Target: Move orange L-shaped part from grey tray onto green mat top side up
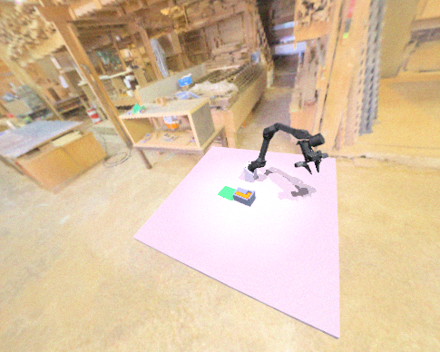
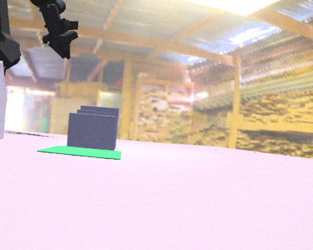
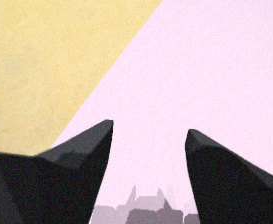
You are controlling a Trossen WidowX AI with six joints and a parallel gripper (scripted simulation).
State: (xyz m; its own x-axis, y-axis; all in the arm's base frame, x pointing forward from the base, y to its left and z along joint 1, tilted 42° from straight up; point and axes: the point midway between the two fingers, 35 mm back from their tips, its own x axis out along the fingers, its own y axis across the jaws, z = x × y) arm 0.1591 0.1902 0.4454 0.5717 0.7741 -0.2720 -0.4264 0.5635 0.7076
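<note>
Now: gripper tip 45 cm to the left of the orange L-shaped part, 23 cm above it and 5 cm short of it. Also, from my gripper tip: green mat (60 cm to the right, 29 cm below, 1 cm ahead).
</note>
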